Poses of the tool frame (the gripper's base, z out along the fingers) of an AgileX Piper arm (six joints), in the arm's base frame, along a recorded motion.
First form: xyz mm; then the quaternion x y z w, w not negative.
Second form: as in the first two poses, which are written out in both.
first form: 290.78 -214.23 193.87 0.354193 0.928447 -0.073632 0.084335
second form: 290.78 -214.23 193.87 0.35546 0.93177 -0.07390 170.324
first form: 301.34 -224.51 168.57 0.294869 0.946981 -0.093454 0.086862
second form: 301.34 -224.51 168.57 0.29599 0.95057 -0.09381 170.034
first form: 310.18 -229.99 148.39 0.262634 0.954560 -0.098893 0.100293
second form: 310.18 -229.99 148.39 0.26396 0.95940 -0.09939 168.488
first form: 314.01 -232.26 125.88 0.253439 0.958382 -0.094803 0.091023
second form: 314.01 -232.26 125.88 0.25450 0.96238 -0.09520 169.555
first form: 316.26 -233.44 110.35 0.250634 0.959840 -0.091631 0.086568
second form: 316.26 -233.44 110.35 0.25158 0.96346 -0.09198 170.068
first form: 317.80 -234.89 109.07 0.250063 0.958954 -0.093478 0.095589
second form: 317.80 -234.89 109.07 0.25121 0.96337 -0.09391 169.030
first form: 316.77 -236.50 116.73 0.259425 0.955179 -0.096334 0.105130
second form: 316.77 -236.50 116.73 0.26087 0.96050 -0.09687 167.931
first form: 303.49 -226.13 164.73 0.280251 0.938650 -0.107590 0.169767
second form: 303.49 -226.13 164.73 0.28438 0.95248 -0.10917 160.451
